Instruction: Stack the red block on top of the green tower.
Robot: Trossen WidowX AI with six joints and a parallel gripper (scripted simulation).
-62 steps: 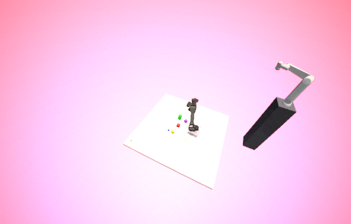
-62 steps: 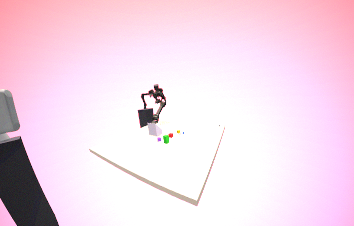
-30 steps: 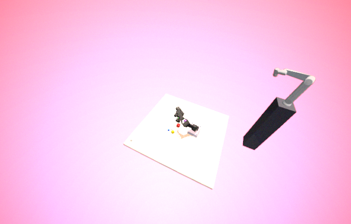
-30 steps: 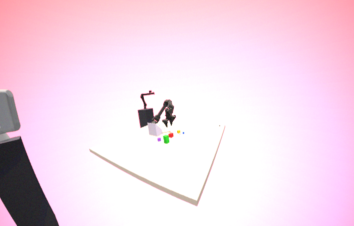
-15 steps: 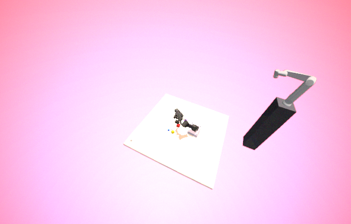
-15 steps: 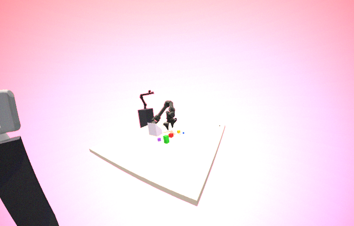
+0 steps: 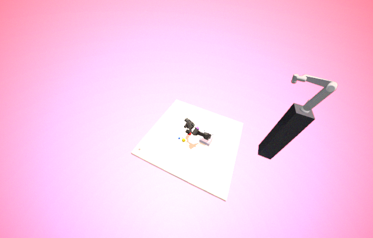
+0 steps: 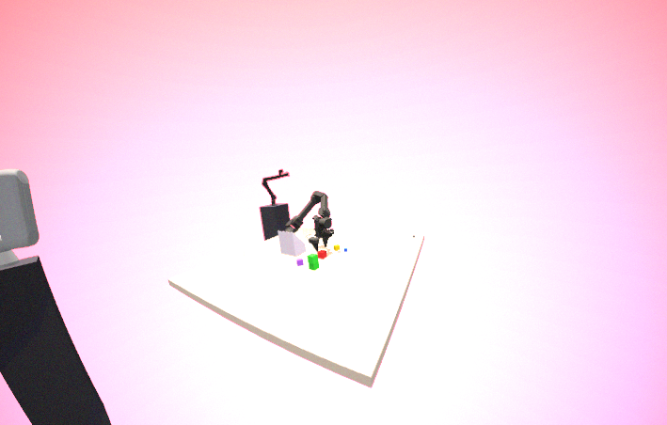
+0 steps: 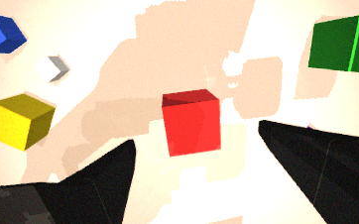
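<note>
My gripper tip is 30 mm above the red block. Round my gripper tip: purple block: 140 mm to the right, 80 mm behind, 40 mm below; then blue block: 140 mm to the left, 100 mm ahead, 50 mm below; then yellow block: 150 mm to the left, 40 mm below, 30 mm ahead.
</note>
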